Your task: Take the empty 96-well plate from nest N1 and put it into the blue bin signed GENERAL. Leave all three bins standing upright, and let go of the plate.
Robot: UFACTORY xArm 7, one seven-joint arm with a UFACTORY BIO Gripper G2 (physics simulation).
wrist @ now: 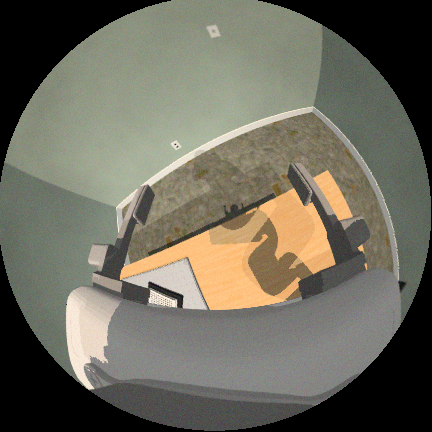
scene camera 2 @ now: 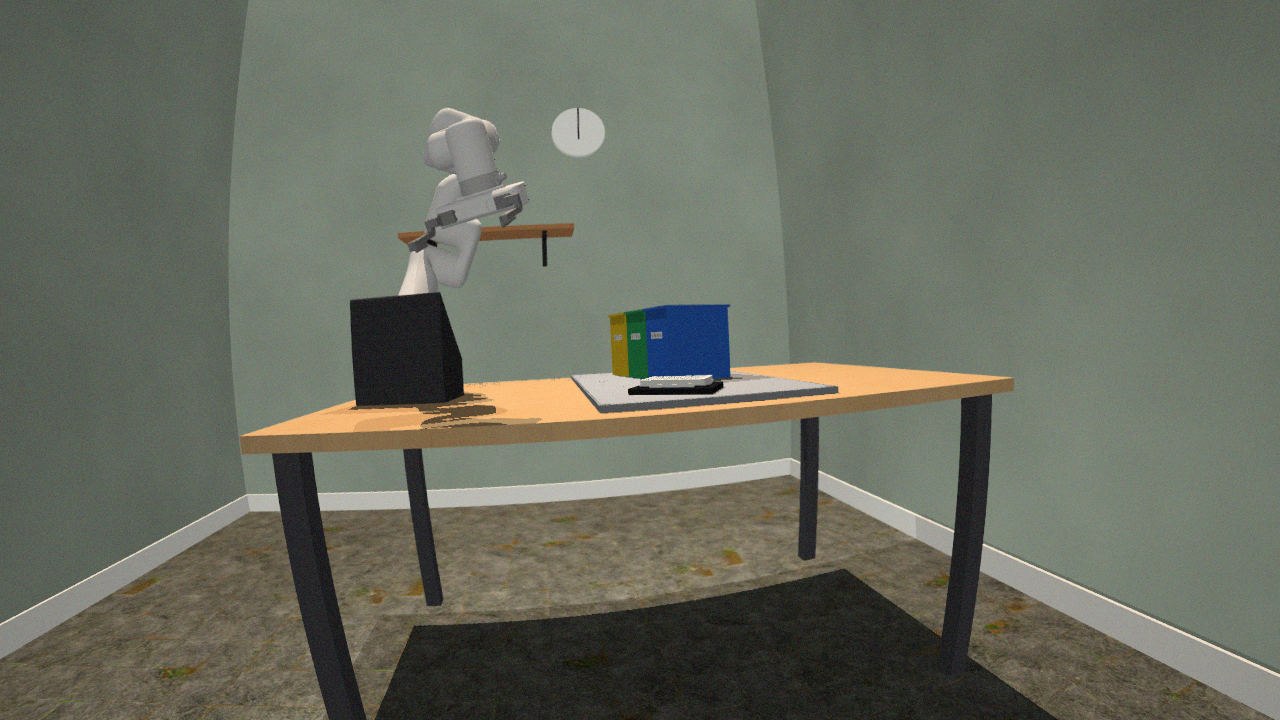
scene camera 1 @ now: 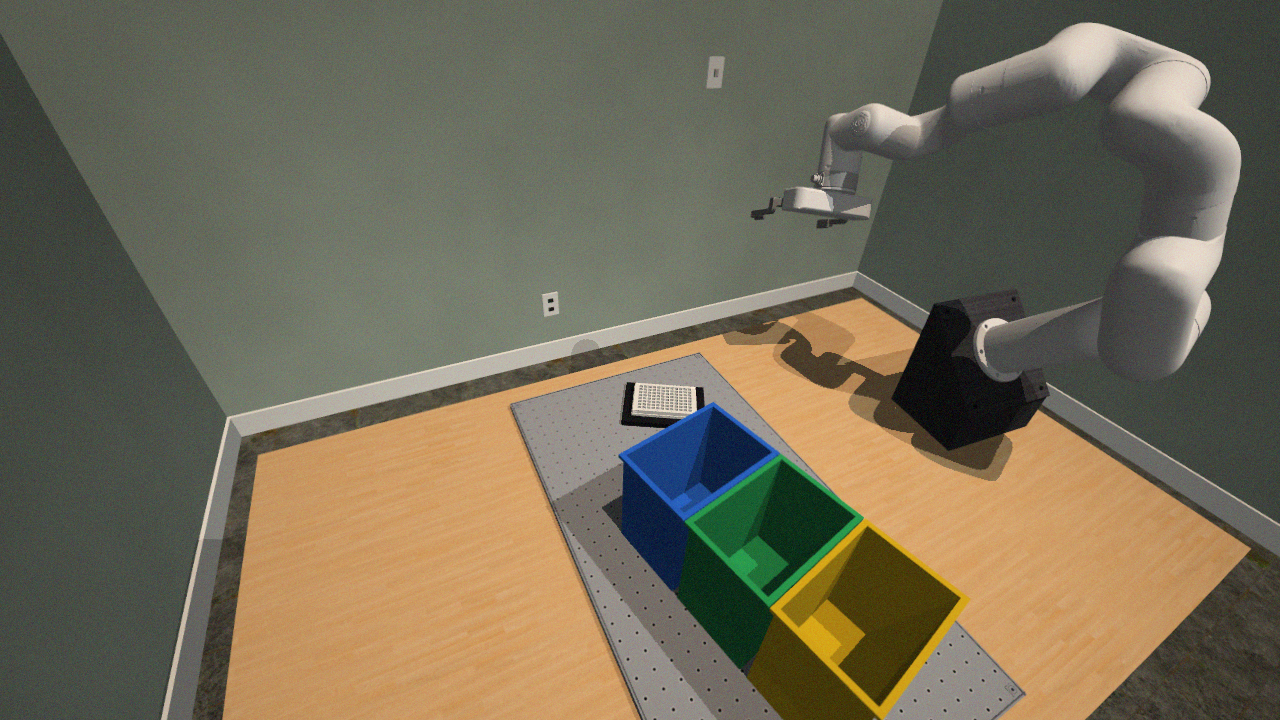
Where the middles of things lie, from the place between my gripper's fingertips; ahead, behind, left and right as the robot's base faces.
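There is the green bin [scene camera 1: 745,550], which is 35 cm ahead of my hand, 64 cm to the left of it and 19 cm below it. The blue bin [scene camera 1: 667,478], again counted from my hand, is 40 cm ahead, 19 cm below and 52 cm to the left. I find the black nest [scene camera 1: 656,422] far below my hand, far ahead of it and a good way to the left of it, and the white 96-well plate [scene camera 1: 649,400] is 24 cm to the left of my hand, 35 cm ahead of it and 26 cm below it.
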